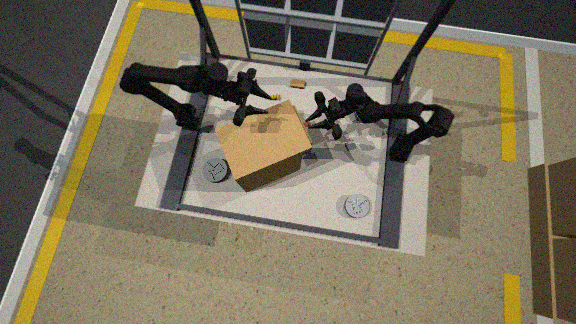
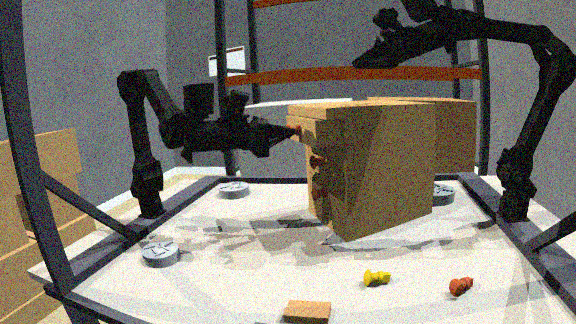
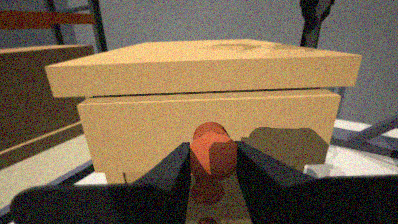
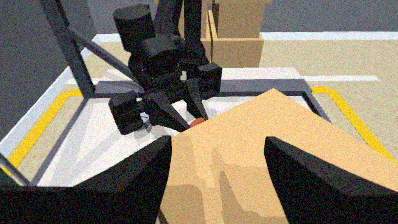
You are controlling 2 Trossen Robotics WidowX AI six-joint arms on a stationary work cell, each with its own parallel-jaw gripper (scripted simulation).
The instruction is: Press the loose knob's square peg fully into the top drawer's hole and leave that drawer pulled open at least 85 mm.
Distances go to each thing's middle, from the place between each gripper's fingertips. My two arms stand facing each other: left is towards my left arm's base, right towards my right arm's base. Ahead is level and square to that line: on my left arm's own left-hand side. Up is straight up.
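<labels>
My right hand is 14 cm above the drawer (image 3: 125, 133), 7 cm short of it and 5 cm to the right of it. Relative to the same hand, the orange-red knob (image 3: 213, 155) is 14 cm below and 16 cm to the left.
The orange-red knob lies 2 cm ahead of my left hand and 4 cm to the right of it; the drawer, from that left hand, is 9 cm ahead and 14 cm to the right.
</labels>
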